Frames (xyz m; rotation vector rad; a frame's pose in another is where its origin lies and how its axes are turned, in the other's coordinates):
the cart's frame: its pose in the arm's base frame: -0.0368 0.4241 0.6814 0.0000 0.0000 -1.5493
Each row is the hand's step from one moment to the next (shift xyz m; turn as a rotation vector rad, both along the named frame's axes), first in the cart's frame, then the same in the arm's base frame.
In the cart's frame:
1: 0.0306 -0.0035 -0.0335 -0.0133 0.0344 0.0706
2: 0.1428 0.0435 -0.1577 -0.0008 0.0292 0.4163
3: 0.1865 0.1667 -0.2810 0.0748 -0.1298 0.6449
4: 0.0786 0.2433 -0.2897 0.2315 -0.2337 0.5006
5: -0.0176 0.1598 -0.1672 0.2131 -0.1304 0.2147
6: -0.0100 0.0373 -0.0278 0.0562 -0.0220 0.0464
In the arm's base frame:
1: -0.0028 -0.0307 -0.0335 0.0341 0.0140 0.0706
2: 0.0466 -0.1418 -0.1577 0.0292 0.0014 0.4163
3: 0.1707 -0.1829 -0.2810 -0.1282 -0.0776 0.6449
4: 0.2449 -0.0734 -0.2897 -0.2287 -0.2365 0.5006
5: 0.1594 0.0210 -0.1672 -0.1258 -0.2159 0.2147
6: 0.0371 0.0108 -0.0278 -0.0208 -0.0567 0.0464

